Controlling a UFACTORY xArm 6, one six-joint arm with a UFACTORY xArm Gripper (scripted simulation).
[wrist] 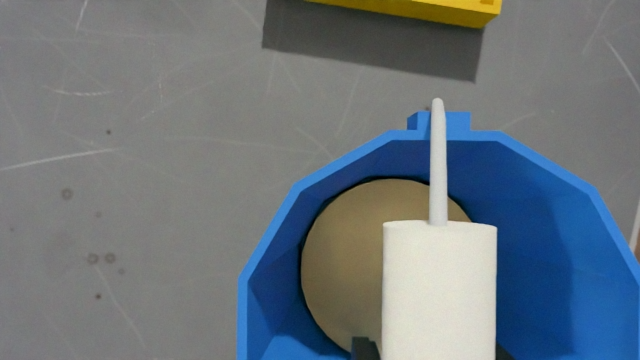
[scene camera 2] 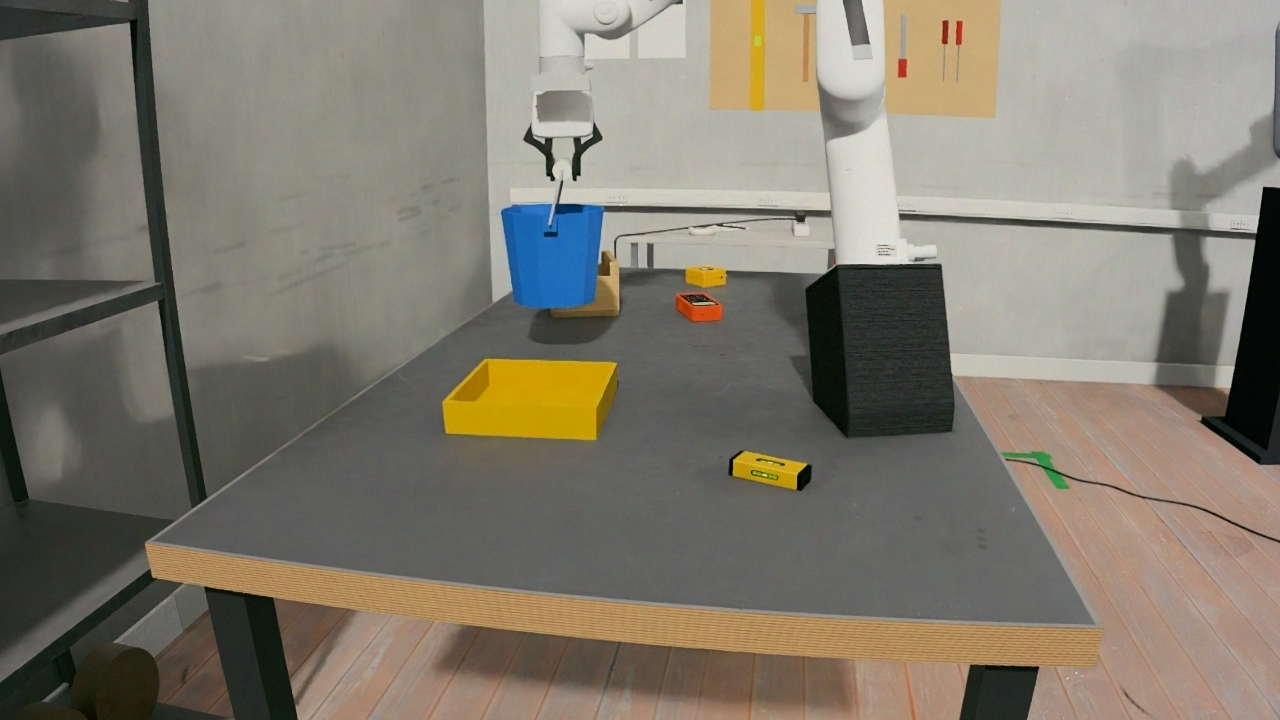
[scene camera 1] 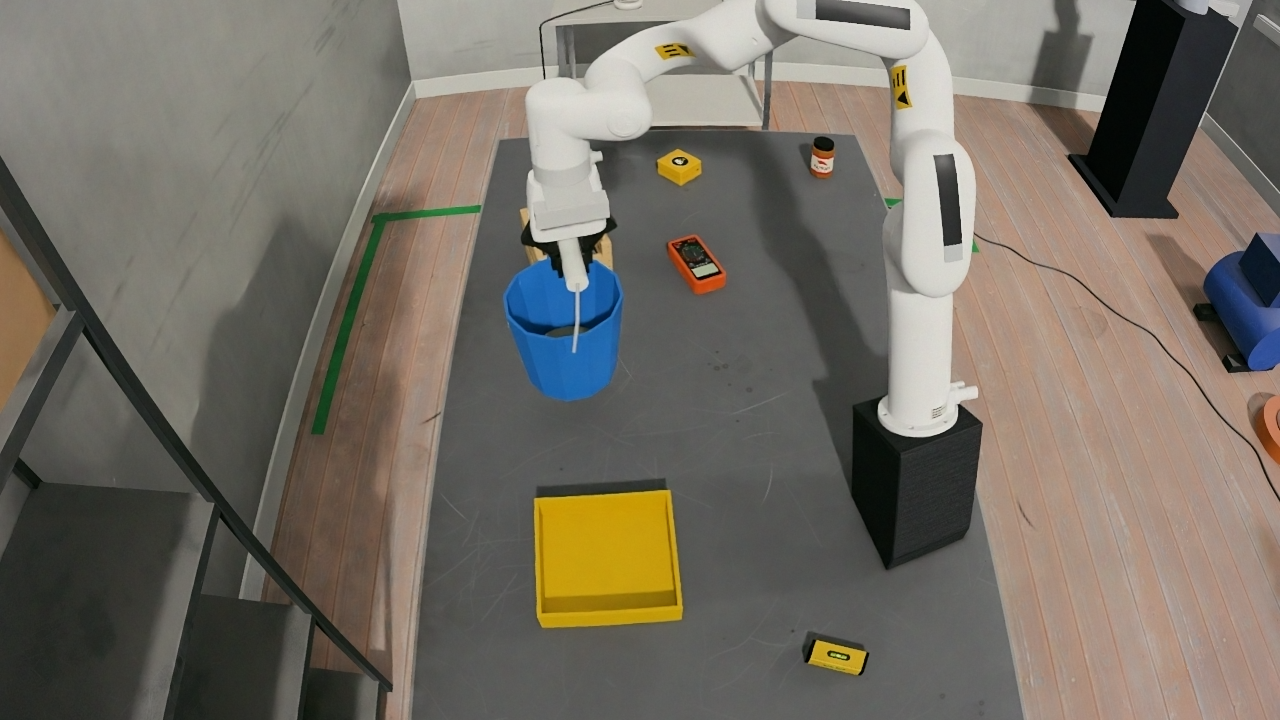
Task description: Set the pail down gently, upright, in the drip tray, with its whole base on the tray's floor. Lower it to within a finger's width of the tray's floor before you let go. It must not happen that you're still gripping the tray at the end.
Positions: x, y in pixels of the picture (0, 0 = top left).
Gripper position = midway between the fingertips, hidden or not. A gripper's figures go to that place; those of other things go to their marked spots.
Scene:
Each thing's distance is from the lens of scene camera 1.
my gripper [scene camera 1: 572, 269]: 1.15 m
yellow drip tray [scene camera 1: 608, 553]: 1.20 m
blue pail [scene camera 1: 538, 301]: 1.27 m

